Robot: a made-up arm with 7 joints. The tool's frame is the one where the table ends. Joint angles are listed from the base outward.
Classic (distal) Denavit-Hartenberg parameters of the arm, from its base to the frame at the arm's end. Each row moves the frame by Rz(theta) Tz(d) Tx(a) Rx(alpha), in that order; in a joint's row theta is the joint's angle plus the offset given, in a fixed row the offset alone. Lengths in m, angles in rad.
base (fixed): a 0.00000, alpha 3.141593, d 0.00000, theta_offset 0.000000
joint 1: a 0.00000, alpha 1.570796, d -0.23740, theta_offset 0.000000
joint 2: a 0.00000, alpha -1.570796, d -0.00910, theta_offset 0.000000
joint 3: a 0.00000, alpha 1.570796, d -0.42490, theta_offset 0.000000
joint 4: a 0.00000, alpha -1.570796, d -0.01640, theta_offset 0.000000
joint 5: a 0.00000, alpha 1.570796, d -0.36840, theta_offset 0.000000
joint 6: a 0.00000, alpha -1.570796, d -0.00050, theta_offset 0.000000
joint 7: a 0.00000, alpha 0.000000, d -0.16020, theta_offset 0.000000
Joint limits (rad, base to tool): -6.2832..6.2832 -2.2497..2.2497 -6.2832..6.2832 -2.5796..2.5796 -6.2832..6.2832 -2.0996..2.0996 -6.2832..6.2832
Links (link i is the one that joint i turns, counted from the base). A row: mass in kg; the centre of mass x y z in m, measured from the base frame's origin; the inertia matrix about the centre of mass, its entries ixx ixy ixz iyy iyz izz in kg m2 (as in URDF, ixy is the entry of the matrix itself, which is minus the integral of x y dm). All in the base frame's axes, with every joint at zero. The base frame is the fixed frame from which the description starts. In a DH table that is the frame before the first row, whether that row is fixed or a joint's. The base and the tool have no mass.
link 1: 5.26; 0.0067 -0.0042 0.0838; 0.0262 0 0 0.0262 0 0.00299
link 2: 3.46; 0.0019 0.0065 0.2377; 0.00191 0 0 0.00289 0 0.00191
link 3: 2.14; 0.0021 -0.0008 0.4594; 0.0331 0 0 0.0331 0 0.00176
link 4: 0.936; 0.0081 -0.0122 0.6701; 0.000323 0 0 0.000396 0 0.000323
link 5: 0.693; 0.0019 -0.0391 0.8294; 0.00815 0 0 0.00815 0 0.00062
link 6: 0.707; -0.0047 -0.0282 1.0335; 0.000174 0 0 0.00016 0 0.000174
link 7: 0.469; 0.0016 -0.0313 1.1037; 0.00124 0 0 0.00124 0 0.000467
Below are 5 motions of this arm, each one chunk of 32 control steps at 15 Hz.
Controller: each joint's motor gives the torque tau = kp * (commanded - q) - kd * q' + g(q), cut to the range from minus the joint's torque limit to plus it. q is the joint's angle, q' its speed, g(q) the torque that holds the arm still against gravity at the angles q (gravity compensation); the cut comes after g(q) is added. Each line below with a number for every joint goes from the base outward.
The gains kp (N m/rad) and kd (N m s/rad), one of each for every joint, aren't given. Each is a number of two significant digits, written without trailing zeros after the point. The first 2 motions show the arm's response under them.
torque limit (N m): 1.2 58 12 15 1.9 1.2 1.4
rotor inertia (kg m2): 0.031 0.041 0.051 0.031 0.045 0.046 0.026
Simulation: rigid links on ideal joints. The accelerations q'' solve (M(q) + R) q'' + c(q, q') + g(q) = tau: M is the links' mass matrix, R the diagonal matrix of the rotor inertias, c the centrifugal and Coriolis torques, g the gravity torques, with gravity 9.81 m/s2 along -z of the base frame. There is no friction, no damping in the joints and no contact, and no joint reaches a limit. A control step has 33 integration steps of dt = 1/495 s. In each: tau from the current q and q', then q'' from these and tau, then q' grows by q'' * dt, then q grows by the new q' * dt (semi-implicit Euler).
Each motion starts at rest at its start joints. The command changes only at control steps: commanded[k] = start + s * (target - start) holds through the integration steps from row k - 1 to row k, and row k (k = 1, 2, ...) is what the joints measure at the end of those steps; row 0 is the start. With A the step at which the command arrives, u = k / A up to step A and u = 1 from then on. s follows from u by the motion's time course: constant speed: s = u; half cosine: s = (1 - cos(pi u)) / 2; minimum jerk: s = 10 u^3 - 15 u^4 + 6 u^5; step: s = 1 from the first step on.
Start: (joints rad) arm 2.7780 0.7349 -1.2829 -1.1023 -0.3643 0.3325 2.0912
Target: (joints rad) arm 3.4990 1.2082 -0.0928 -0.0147 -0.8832 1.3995 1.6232
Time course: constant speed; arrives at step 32
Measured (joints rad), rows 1 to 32:
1: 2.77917 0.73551 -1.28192 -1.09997 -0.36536 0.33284 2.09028
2: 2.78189 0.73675 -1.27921 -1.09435 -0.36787 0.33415 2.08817
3: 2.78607 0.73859 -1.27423 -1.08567 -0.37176 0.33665 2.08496
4: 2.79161 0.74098 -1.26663 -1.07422 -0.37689 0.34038 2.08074
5: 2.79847 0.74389 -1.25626 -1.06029 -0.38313 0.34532 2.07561
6: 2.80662 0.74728 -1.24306 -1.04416 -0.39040 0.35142 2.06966
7: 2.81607 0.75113 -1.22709 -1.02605 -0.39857 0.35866 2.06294
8: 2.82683 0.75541 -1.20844 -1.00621 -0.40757 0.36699 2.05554
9: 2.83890 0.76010 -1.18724 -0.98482 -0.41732 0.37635 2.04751
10: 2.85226 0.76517 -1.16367 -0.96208 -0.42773 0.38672 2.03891
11: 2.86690 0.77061 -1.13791 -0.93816 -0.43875 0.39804 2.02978
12: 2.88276 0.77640 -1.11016 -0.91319 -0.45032 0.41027 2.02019
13: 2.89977 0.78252 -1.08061 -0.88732 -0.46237 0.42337 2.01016
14: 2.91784 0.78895 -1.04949 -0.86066 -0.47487 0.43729 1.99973
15: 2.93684 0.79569 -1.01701 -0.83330 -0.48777 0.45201 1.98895
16: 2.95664 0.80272 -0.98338 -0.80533 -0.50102 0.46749 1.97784
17: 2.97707 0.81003 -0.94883 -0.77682 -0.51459 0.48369 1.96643
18: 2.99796 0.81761 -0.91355 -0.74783 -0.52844 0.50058 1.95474
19: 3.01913 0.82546 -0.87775 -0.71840 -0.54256 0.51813 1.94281
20: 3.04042 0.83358 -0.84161 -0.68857 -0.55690 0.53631 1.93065
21: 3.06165 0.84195 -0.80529 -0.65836 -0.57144 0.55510 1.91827
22: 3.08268 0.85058 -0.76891 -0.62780 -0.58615 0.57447 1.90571
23: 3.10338 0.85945 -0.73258 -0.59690 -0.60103 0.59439 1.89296
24: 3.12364 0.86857 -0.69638 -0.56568 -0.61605 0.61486 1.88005
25: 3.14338 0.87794 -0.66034 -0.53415 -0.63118 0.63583 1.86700
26: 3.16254 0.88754 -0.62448 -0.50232 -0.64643 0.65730 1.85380
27: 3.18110 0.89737 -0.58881 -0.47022 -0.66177 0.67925 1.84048
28: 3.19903 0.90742 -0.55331 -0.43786 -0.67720 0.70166 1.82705
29: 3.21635 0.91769 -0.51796 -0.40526 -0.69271 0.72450 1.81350
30: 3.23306 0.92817 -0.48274 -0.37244 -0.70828 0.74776 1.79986
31: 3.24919 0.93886 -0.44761 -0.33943 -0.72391 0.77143 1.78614
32: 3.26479 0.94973 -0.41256 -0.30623 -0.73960 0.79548 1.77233
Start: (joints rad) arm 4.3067 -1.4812 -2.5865 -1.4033 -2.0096 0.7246 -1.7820
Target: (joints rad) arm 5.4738 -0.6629 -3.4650 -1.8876 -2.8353 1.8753 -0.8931
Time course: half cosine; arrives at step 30
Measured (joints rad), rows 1 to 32:
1: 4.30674 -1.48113 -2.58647 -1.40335 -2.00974 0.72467 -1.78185
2: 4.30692 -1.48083 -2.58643 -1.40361 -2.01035 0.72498 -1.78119
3: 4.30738 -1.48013 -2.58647 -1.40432 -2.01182 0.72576 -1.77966
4: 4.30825 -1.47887 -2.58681 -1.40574 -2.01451 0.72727 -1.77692
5: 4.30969 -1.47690 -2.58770 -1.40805 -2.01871 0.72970 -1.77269
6: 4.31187 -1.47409 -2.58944 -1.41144 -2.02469 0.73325 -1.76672
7: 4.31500 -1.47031 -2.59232 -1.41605 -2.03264 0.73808 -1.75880
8: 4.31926 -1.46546 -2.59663 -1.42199 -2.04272 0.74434 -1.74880
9: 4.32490 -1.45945 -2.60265 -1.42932 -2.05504 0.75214 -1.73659
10: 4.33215 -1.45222 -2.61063 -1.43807 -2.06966 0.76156 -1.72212
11: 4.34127 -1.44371 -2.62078 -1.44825 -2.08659 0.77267 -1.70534
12: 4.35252 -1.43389 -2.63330 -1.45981 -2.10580 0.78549 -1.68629
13: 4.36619 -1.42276 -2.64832 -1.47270 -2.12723 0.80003 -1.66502
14: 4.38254 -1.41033 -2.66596 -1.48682 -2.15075 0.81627 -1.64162
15: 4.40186 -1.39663 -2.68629 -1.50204 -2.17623 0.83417 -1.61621
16: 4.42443 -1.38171 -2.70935 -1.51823 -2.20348 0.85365 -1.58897
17: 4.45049 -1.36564 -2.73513 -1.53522 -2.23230 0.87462 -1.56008
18: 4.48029 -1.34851 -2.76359 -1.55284 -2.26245 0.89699 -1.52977
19: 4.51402 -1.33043 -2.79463 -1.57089 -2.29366 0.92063 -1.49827
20: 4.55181 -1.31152 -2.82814 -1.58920 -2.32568 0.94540 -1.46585
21: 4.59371 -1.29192 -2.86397 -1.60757 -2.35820 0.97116 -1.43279
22: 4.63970 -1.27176 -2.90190 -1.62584 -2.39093 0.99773 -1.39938
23: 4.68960 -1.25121 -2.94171 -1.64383 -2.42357 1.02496 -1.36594
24: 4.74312 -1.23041 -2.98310 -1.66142 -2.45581 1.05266 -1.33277
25: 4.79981 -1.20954 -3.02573 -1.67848 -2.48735 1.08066 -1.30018
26: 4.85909 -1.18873 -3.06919 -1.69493 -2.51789 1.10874 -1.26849
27: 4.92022 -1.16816 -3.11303 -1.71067 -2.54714 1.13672 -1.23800
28: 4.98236 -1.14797 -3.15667 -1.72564 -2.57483 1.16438 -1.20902
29: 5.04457 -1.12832 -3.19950 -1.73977 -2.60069 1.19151 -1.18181
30: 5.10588 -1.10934 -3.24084 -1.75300 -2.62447 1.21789 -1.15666
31: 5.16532 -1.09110 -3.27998 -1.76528 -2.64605 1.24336 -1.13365
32: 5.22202 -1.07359 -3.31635 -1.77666 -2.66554 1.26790 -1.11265
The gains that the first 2 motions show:
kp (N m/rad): 1.5 38 1.9 9.2 2.6 0.65 1.6
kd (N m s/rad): 1 60 1.3 5.6 1.7 1.1 1.2
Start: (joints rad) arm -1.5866 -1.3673 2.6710 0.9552 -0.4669 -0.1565 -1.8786
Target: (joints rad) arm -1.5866 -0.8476 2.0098 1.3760 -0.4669 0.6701 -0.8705
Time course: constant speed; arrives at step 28
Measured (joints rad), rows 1 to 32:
1: -1.58630 -1.36662 2.67053 0.95657 -0.46691 -0.15599 -1.87636
2: -1.58545 -1.36523 2.66870 0.95944 -0.46693 -0.15450 -1.87120
3: -1.58403 -1.36314 2.66522 0.96364 -0.46695 -0.15193 -1.86335
4: -1.58209 -1.36037 2.66003 0.96902 -0.46697 -0.14828 -1.85303
5: -1.57970 -1.35695 2.65321 0.97543 -0.46699 -0.14361 -1.84046
6: -1.57693 -1.35291 2.64487 0.98276 -0.46701 -0.13795 -1.82584
7: -1.57387 -1.34827 2.63514 0.99090 -0.46702 -0.13134 -1.80935
8: -1.57059 -1.34305 2.62413 0.99976 -0.46703 -0.12382 -1.79116
9: -1.56716 -1.33728 2.61197 1.00926 -0.46704 -0.11543 -1.77140
10: -1.56364 -1.33098 2.59876 1.01933 -0.46705 -0.10621 -1.75023
11: -1.56009 -1.32417 2.58459 1.02990 -0.46705 -0.09619 -1.72776
12: -1.55657 -1.31687 2.56955 1.04093 -0.46705 -0.08540 -1.70411
13: -1.55312 -1.30910 2.55372 1.05236 -0.46705 -0.07387 -1.67938
14: -1.54978 -1.30089 2.53717 1.06415 -0.46704 -0.06164 -1.65366
15: -1.54659 -1.29224 2.51994 1.07625 -0.46703 -0.04872 -1.62704
16: -1.54358 -1.28318 2.50210 1.08863 -0.46702 -0.03516 -1.59960
17: -1.54079 -1.27372 2.48369 1.10127 -0.46701 -0.02097 -1.57142
18: -1.53823 -1.26388 2.46476 1.11413 -0.46699 -0.00618 -1.54255
19: -1.53593 -1.25368 2.44534 1.12719 -0.46698 0.00919 -1.51306
20: -1.53390 -1.24312 2.42547 1.14043 -0.46696 0.02510 -1.48300
21: -1.53216 -1.23223 2.40518 1.15382 -0.46694 0.04155 -1.45242
22: -1.53072 -1.22102 2.38449 1.16736 -0.46692 0.05852 -1.42136
23: -1.52958 -1.20950 2.36344 1.18103 -0.46690 0.07597 -1.38988
24: -1.52876 -1.19769 2.34204 1.19481 -0.46688 0.09389 -1.35800
25: -1.52824 -1.18559 2.32031 1.20869 -0.46686 0.11227 -1.32576
26: -1.52805 -1.17322 2.29829 1.22267 -0.46684 0.13108 -1.29319
27: -1.52816 -1.16059 2.27598 1.23673 -0.46682 0.15031 -1.26032
28: -1.52858 -1.14771 2.25341 1.25086 -0.46680 0.16994 -1.22718
29: -1.52958 -1.13525 2.23071 1.26386 -0.46679 0.18951 -1.19603
30: -1.53142 -1.12327 2.20870 1.27545 -0.46680 0.20852 -1.16757
31: -1.53412 -1.11177 2.18780 1.28576 -0.46683 0.22684 -1.14160
32: -1.53764 -1.10072 2.16821 1.29495 -0.46686 0.24444 -1.11791

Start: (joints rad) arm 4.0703 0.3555 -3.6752 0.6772 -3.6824 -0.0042 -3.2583
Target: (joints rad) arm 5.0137 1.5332 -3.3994 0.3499 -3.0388 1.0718 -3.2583
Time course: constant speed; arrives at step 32
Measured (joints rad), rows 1 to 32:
1: 4.07229 0.35671 -3.67422 0.67729 -3.68111 -0.00374 -3.25834
2: 4.07721 0.35934 -3.67228 0.67654 -3.67798 -0.00227 -3.25838
3: 4.08484 0.36339 -3.66950 0.67482 -3.67313 0.00039 -3.25842
4: 4.09480 0.36879 -3.66595 0.67218 -3.66674 0.00428 -3.25845
5: 4.10675 0.37550 -3.66168 0.66870 -3.65896 0.00937 -3.25847
6: 4.12039 0.38345 -3.65675 0.66445 -3.64993 0.01563 -3.25849
7: 4.13548 0.39261 -3.65121 0.65951 -3.63979 0.02301 -3.25849
8: 4.15180 0.40291 -3.64513 0.65396 -3.62863 0.03147 -3.25850
9: 4.16917 0.41432 -3.63856 0.64784 -3.61658 0.04096 -3.25849
10: 4.18741 0.42678 -3.63157 0.64123 -3.60371 0.05145 -3.25849
11: 4.20638 0.44026 -3.62420 0.63417 -3.59011 0.06288 -3.25848
12: 4.22595 0.45471 -3.61653 0.62671 -3.57586 0.07523 -3.25847
13: 4.24602 0.47009 -3.60859 0.61889 -3.56103 0.08845 -3.25845
14: 4.26648 0.48637 -3.60045 0.61075 -3.54566 0.10251 -3.25843
15: 4.28726 0.50351 -3.59215 0.60233 -3.52982 0.11736 -3.25842
16: 4.30828 0.52147 -3.58372 0.59365 -3.51356 0.13298 -3.25840
17: 4.32948 0.54022 -3.57521 0.58474 -3.49691 0.14934 -3.25838
18: 4.35082 0.55973 -3.56665 0.57563 -3.47992 0.16639 -3.25836
19: 4.37226 0.57996 -3.55805 0.56634 -3.46262 0.18412 -3.25834
20: 4.39377 0.60089 -3.54944 0.55689 -3.44505 0.20249 -3.25832
21: 4.41533 0.62249 -3.54083 0.54730 -3.42723 0.22148 -3.25830
22: 4.43691 0.64473 -3.53225 0.53758 -3.40918 0.24105 -3.25828
23: 4.45852 0.66758 -3.52369 0.52774 -3.39094 0.26119 -3.25826
24: 4.48014 0.69103 -3.51517 0.51782 -3.37251 0.28187 -3.25824
25: 4.50177 0.71503 -3.50670 0.50780 -3.35393 0.30306 -3.25822
26: 4.52341 0.73958 -3.49826 0.49771 -3.33519 0.32475 -3.25821
27: 4.54506 0.76465 -3.48988 0.48756 -3.31633 0.34690 -3.25819
28: 4.56674 0.79021 -3.48154 0.47735 -3.29735 0.36951 -3.25818
29: 4.58845 0.81625 -3.47324 0.46710 -3.27826 0.39255 -3.25817
30: 4.61021 0.84274 -3.46500 0.45681 -3.25908 0.41600 -3.25816
31: 4.63202 0.86967 -3.45680 0.44648 -3.23981 0.43984 -3.25815
32: 4.65390 0.89702 -3.44864 0.43612 -3.22047 0.46406 -3.25814

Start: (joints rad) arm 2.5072 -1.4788 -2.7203 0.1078 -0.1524 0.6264 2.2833
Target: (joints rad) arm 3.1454 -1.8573 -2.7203 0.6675 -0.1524 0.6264 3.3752
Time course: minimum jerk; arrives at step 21
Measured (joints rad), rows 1 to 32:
1: 2.50720 -1.47881 -2.72029 0.10782 -0.15240 0.62639 2.28337
2: 2.50719 -1.47887 -2.72024 0.10802 -0.15239 0.62634 2.28389
3: 2.50715 -1.47910 -2.72010 0.10874 -0.15238 0.62618 2.28561
4: 2.50709 -1.47964 -2.71983 0.11049 -0.15235 0.62588 2.28947
5: 2.50704 -1.48068 -2.71944 0.11384 -0.15231 0.62539 2.29649
6: 2.50705 -1.48239 -2.71894 0.11938 -0.15227 0.62473 2.30761
7: 2.50725 -1.48496 -2.71840 0.12762 -0.15223 0.62389 2.32364
8: 2.50778 -1.48852 -2.71787 0.13894 -0.15219 0.62292 2.34515
9: 2.50882 -1.49318 -2.71742 0.15361 -0.15217 0.62185 2.37247
10: 2.51061 -1.49901 -2.71714 0.17168 -0.15217 0.62074 2.40562
11: 2.51339 -1.50602 -2.71713 0.19305 -0.15219 0.61964 2.44434
12: 2.51742 -1.51417 -2.71746 0.21742 -0.15224 0.61860 2.48807
13: 2.52296 -1.52336 -2.71822 0.24437 -0.15232 0.61767 2.53603
14: 2.53027 -1.53346 -2.71948 0.27330 -0.15242 0.61689 2.58720
15: 2.53957 -1.54430 -2.72127 0.30353 -0.15254 0.61629 2.64041
16: 2.55106 -1.55567 -2.72357 0.33432 -0.15267 0.61591 2.69440
17: 2.56488 -1.56735 -2.72632 0.36488 -0.15282 0.61576 2.74792
18: 2.58111 -1.57910 -2.72941 0.39449 -0.15296 0.61582 2.79978
19: 2.59974 -1.59074 -2.73268 0.42249 -0.15309 0.61609 2.84895
20: 2.62069 -1.60207 -2.73592 0.44840 -0.15321 0.61651 2.89472
21: 2.64380 -1.61299 -2.73889 0.47192 -0.15331 0.61704 2.93675
22: 2.66885 -1.62345 -2.74137 0.49304 -0.15338 0.61758 2.97513
23: 2.69558 -1.63344 -2.74322 0.51190 -0.15342 0.61810 3.01014
24: 2.72372 -1.64298 -2.74436 0.52871 -0.15343 0.61856 3.04209
25: 2.75305 -1.65210 -2.74481 0.54367 -0.15340 0.61895 3.07124
26: 2.78331 -1.66080 -2.74460 0.55700 -0.15336 0.61928 3.09783
27: 2.81426 -1.66911 -2.74379 0.56887 -0.15328 0.61956 3.12209
28: 2.84569 -1.67705 -2.74243 0.57946 -0.15319 0.61980 3.14423
29: 2.87737 -1.68464 -2.74059 0.58890 -0.15309 0.61999 3.16442
30: 2.90909 -1.69189 -2.73835 0.59733 -0.15297 0.62016 3.18285
31: 2.94066 -1.69882 -2.73576 0.60488 -0.15284 0.62031 3.19966
32: 2.97188 -1.70545 -2.73291 0.61165 -0.15270 0.62044 3.21500

